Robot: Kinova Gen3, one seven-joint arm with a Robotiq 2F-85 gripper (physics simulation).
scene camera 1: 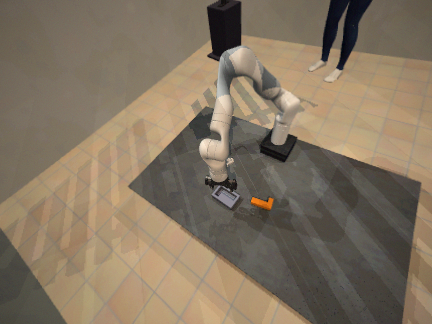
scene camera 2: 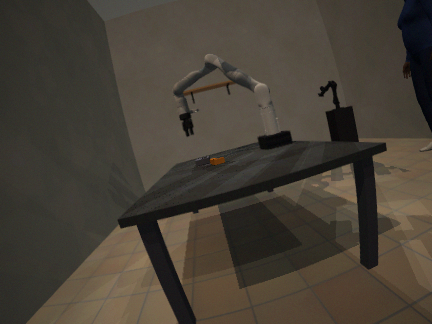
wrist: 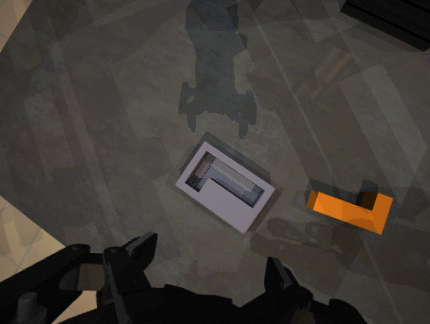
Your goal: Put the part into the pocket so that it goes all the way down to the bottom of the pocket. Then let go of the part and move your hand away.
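Frame: origin at the arm's base, x right, y ahead, z up, level; metres.
Seen in the pictures: gripper, fingertip midpoint: (scene camera 1: 222,189) (scene camera 2: 190,135) (wrist: 209,257); arm's base, link origin: (scene camera 1: 278,139) (scene camera 2: 273,133).
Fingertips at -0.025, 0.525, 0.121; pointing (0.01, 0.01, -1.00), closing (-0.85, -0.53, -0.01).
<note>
Offsets run from my fingertips to a thing's top centre, as dx, dy, dz. Level surfaces: height alone.
The part, an orange L-shaped block {-0.143, -0.150, -0.171} (scene camera 1: 261,203) (scene camera 2: 217,161) (wrist: 345,209), lies flat on the table, apart from the pocket block. The grey-lilac block {+0.027, -0.035, -0.164} (scene camera 1: 224,201) (scene camera 2: 202,161) (wrist: 227,205) lies to its left in the wrist view, turned at a slant. Its L-shaped pocket faces up and holds no part. My gripper (scene camera 1: 221,187) (scene camera 2: 188,135) (wrist: 209,257) is open and empty, pointing down well above the table. In the wrist view the pocket block shows beyond the fingertips, roughly between them, and the part shows farther right.
The dark table {dz -0.201} (scene camera 1: 310,225) (scene camera 2: 250,175) carries both pieces and the arm's black base (scene camera 1: 278,146) (scene camera 2: 275,139) (wrist: 387,22). A black pedestal (scene camera 1: 224,30) (scene camera 2: 342,124) and a standing person (scene camera 1: 342,30) (scene camera 2: 422,75) are beyond the table.
</note>
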